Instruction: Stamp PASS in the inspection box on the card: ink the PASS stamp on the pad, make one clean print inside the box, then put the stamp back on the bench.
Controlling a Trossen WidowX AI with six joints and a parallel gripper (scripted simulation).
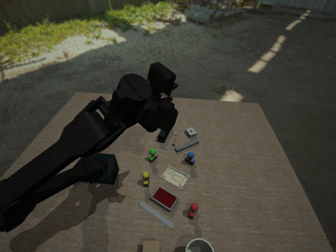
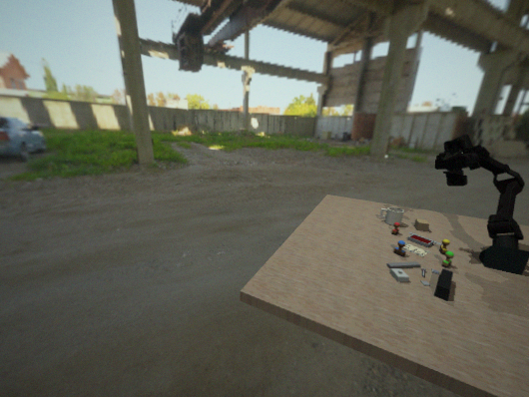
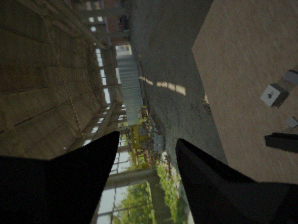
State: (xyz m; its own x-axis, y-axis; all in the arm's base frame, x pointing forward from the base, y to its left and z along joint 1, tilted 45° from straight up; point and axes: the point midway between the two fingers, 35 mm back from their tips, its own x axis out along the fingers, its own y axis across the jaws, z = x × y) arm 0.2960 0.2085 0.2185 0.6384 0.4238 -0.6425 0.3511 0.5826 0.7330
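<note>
My gripper tip is 8 cm past the green stamp, 7 cm to the right of it and 37 cm above it. Round my gripper tip: yellow stamp (10 cm behind, 5 cm to the right, 37 cm below); blue stamp (9 cm ahead, 5 cm to the left, 37 cm below); cream card (2 cm ahead, 3 cm to the right, 39 cm below).
</note>
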